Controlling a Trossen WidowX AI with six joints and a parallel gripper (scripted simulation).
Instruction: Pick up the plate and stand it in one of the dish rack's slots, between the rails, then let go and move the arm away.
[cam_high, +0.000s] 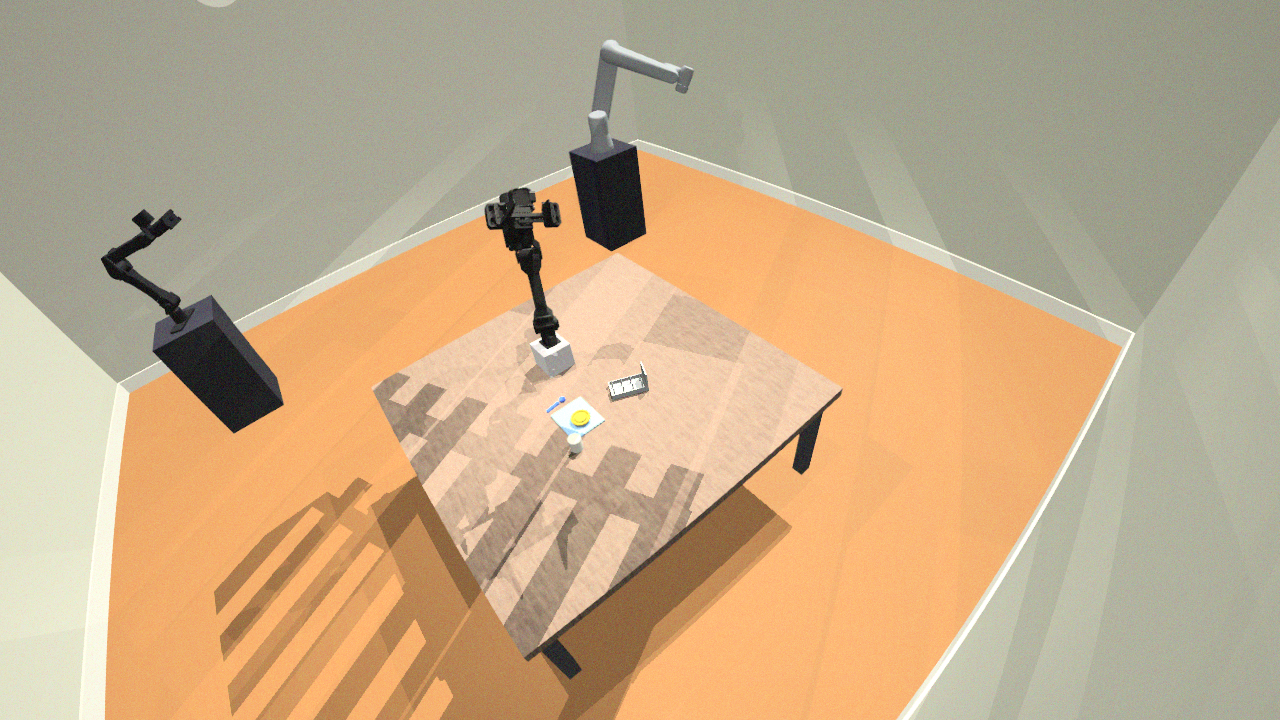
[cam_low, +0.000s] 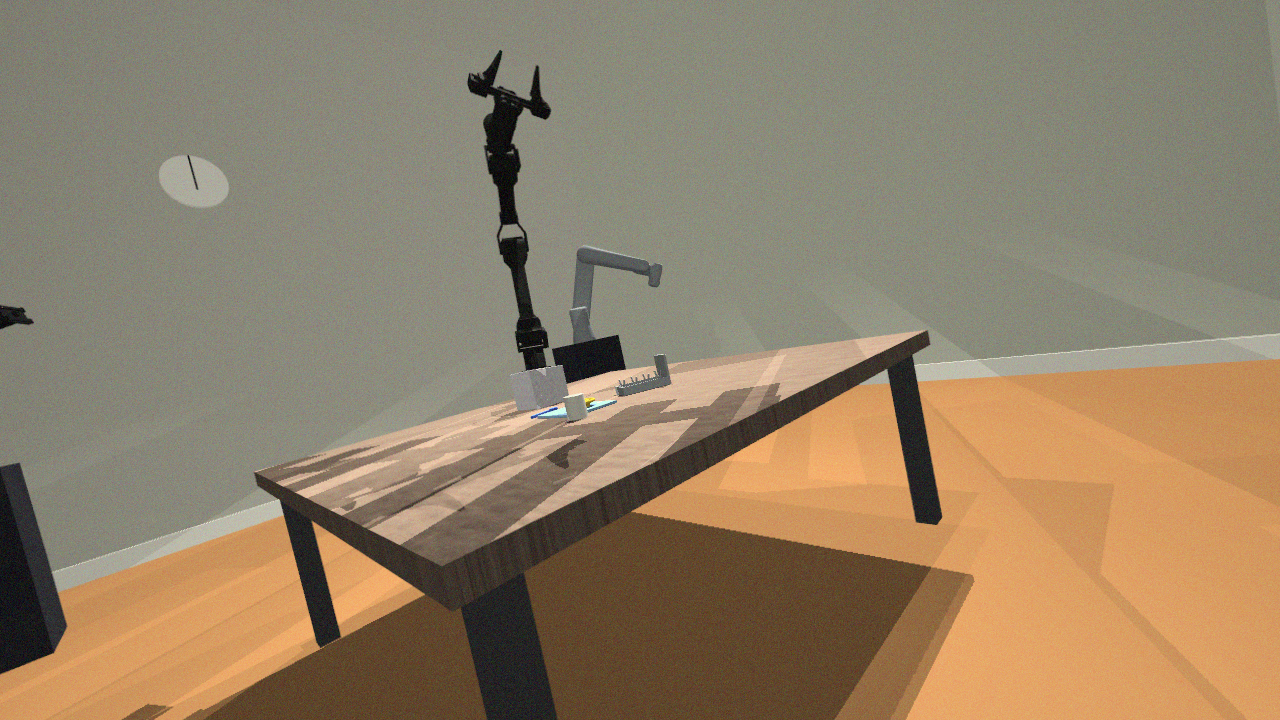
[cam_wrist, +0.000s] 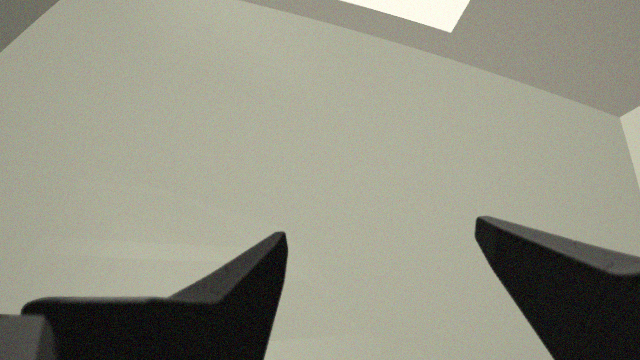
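My gripper tip is 800 mm above the yellow plate, 20 mm to the left of it and 20 mm past it. The rest, counted from my gripper tip: grey dish rack (790 mm below, 190 mm to the left, 30 mm behind); then white cup (790 mm below, 100 mm to the right, 60 mm ahead); then light blue mat (810 mm below, 40 mm behind, 30 mm to the right).
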